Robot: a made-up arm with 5 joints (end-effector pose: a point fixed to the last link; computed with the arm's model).
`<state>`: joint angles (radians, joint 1 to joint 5).
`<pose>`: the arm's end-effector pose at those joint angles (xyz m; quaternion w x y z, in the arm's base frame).
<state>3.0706 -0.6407 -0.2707 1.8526 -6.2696</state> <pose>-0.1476 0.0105 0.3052 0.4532 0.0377 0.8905 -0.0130</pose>
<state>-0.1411 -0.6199 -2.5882 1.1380 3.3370</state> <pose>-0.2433 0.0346 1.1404 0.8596 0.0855 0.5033 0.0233</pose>
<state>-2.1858 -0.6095 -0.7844 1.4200 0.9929</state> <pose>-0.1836 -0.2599 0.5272 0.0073 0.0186 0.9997 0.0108</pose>
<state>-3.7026 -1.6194 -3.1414 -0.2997 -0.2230</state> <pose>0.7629 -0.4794 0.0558 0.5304 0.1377 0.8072 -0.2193</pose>
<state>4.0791 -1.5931 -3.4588 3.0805 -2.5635</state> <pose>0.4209 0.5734 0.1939 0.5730 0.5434 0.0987 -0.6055</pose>
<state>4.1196 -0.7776 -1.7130 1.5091 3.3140</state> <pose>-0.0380 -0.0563 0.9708 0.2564 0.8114 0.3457 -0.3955</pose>
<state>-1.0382 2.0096 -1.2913 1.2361 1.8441</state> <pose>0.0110 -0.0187 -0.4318 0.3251 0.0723 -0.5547 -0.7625</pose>
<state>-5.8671 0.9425 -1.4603 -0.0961 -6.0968</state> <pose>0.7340 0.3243 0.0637 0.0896 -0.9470 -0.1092 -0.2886</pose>
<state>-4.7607 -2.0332 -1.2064 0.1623 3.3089</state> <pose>-0.0302 -0.6239 0.6129 0.6635 -0.0201 0.0250 0.7475</pose>
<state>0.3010 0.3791 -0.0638 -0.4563 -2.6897</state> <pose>0.2793 0.0867 0.0816 0.0655 0.0752 0.9947 0.0259</pose>
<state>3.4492 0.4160 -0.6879 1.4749 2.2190</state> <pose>-0.3539 -0.1124 0.0979 0.1713 0.6734 0.4758 0.5393</pose>
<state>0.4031 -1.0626 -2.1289 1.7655 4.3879</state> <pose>-0.2989 -0.1275 0.9686 0.4440 0.3095 0.6902 0.4803</pose>
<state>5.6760 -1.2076 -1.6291 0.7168 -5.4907</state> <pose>-0.2357 0.1638 0.9920 0.0807 -0.3740 0.3149 -0.8686</pose>
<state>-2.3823 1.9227 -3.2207 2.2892 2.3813</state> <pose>-0.5380 -0.5106 -0.1487 0.0002 0.6378 0.6059 0.4756</pose>
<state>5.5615 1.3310 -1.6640 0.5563 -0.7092</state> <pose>0.5327 -0.4688 -0.2291 0.0731 -0.9938 0.0062 0.0841</pose>
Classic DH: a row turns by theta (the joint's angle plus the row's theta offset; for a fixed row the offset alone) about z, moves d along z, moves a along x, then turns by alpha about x. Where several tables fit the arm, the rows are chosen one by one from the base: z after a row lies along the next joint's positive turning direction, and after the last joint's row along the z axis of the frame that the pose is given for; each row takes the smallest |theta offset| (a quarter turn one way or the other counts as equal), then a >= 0, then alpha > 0; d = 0 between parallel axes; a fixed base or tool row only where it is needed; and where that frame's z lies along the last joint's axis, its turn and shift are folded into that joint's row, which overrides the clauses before.
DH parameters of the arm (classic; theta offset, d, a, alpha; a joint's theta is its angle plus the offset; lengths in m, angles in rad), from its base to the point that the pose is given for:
joint 1: 0 0.2241 0 -1.5708
joint 2: -1.3849 0 0.4328 0
joint 3: -0.4084 0 -0.4146 0
joint 4: -1.3483 0 -0.0848 1.5708
joint 5: 3.1416 0.1082 0 0

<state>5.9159 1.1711 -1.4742 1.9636 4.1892</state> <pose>0.4812 -0.1851 -0.1175 0.6958 -0.4385 -0.5128 0.2463</pose>
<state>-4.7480 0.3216 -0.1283 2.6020 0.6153</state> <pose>0.0038 0.1059 0.2609 0.8666 0.1544 0.0765 -0.4684</pose>
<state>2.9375 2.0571 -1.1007 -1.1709 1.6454</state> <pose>-0.1634 0.0338 -0.4409 0.0804 -0.7939 -0.5986 0.0706</pose>
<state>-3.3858 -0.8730 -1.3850 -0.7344 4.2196</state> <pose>0.0851 -0.0212 1.0055 0.4038 0.0588 -0.0458 -0.9118</pose>
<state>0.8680 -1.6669 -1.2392 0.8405 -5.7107</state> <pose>-0.2396 -0.2829 0.8035 0.5664 -0.5068 -0.0754 -0.6455</pose>
